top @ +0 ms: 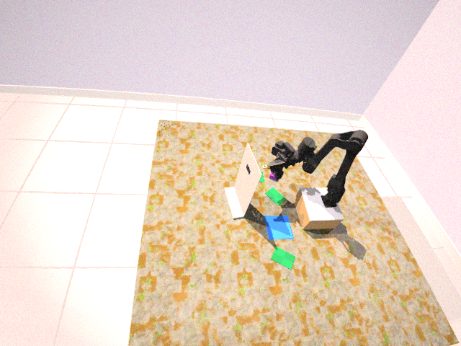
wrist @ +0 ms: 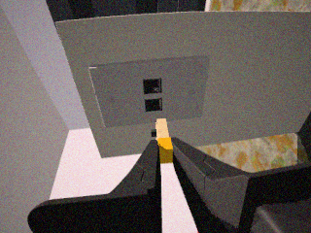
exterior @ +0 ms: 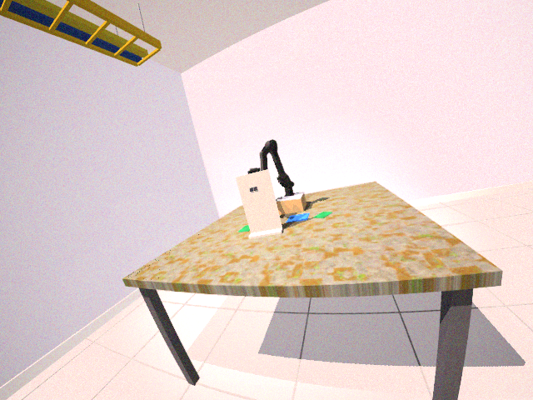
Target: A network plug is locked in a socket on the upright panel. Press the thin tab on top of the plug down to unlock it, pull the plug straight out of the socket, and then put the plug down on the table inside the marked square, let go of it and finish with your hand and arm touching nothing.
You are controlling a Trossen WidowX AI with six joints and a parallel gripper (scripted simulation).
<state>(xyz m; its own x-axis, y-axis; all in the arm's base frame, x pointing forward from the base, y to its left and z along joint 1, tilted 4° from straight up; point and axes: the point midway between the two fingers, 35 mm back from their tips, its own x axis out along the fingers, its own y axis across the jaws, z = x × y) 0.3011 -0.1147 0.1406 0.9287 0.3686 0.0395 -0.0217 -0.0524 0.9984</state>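
My gripper tip is 9 cm past the blue marked square, 17 cm to the right of it and 24 cm above it. Round my gripper tip: yellowish plug: 1 cm ahead; then cream panel: 9 cm ahead, 2 cm to the left, 9 cm below.
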